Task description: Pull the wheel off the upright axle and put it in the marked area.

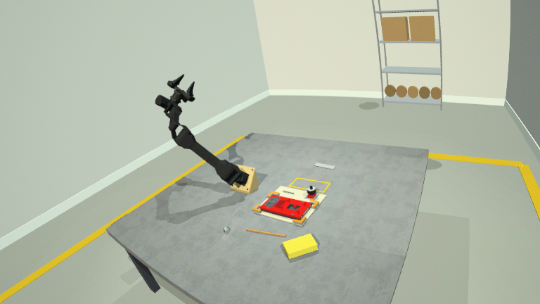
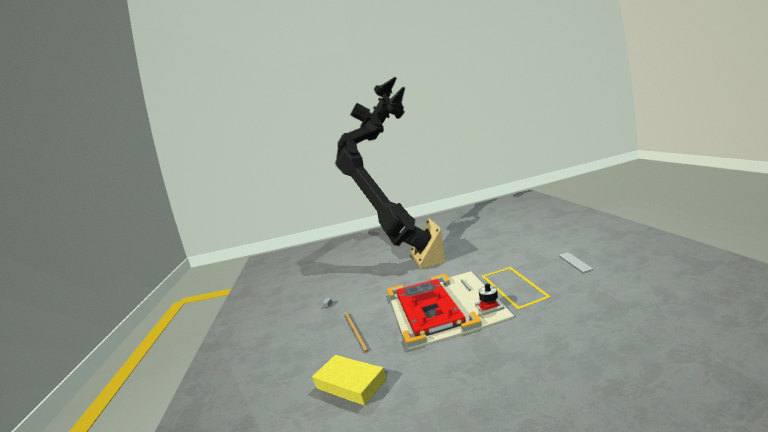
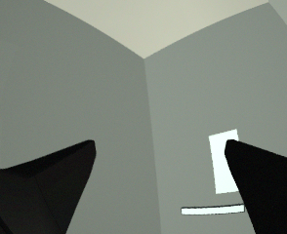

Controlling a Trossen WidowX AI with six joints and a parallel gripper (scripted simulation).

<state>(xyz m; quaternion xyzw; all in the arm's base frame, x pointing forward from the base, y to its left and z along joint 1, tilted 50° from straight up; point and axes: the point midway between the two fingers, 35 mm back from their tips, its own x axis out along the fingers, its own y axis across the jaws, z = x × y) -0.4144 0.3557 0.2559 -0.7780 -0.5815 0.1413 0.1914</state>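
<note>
Right now my gripper tip is 700 mm short of the wheel, 530 mm above it and 20 mm to the right of it. The rest, counted from my gripper tip: grey flat strip 610 mm ahead, 560 mm below, 290 mm to the left; thin wooden stick 670 mm ahead, 560 mm below, 280 mm to the right; small grey cube 560 mm below, 520 mm ahead, 350 mm to the right.
</note>
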